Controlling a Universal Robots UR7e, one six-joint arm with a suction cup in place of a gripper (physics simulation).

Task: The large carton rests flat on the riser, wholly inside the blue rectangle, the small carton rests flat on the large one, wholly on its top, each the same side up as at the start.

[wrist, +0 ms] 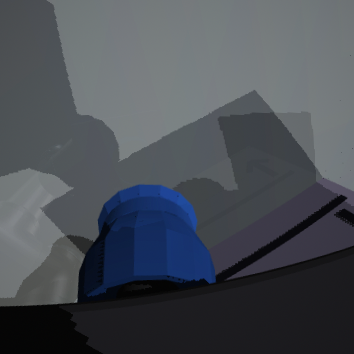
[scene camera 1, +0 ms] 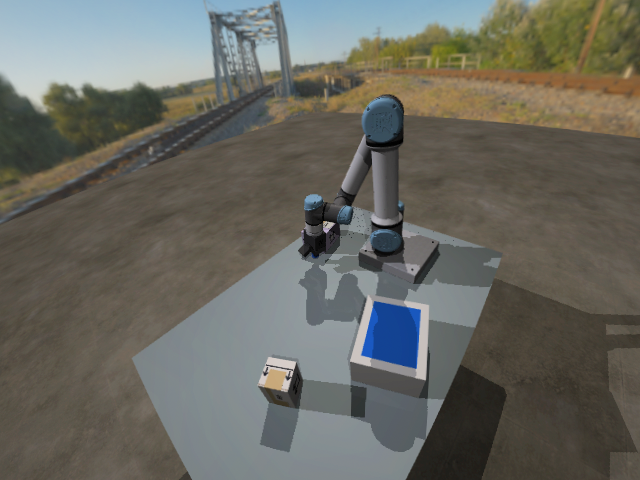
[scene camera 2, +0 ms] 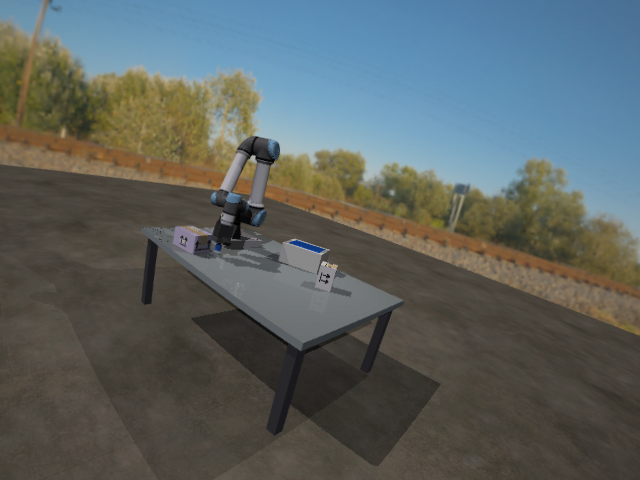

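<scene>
My gripper, a blue suction cup [scene camera 1: 314, 255] [scene camera 2: 218, 247] [wrist: 147, 200] on a black mount, points down low over the table, close beside the large carton. Nothing shows on its cup face. The large lilac carton [scene camera 1: 332, 238] [scene camera 2: 191, 240] [wrist: 270, 225] lies flat on the table at its far end, partly hidden behind the mount in scene camera 1; whether the cup or mount touches it I cannot tell. The small white carton [scene camera 1: 279, 382] [scene camera 2: 325, 276] stands on the table near the riser. The pale riser [scene camera 1: 387, 378] [scene camera 2: 302, 256] bears the blue rectangle [scene camera 1: 392, 333] [scene camera 2: 308, 245], with no carton on it.
The arm's grey base plate [scene camera 1: 413, 258] stands on the table [scene camera 1: 217, 341] [scene camera 2: 268, 299], between the large carton and the riser's side of the table. The large carton is near the table's far edge. Shadows of the arm fall across the table and riser.
</scene>
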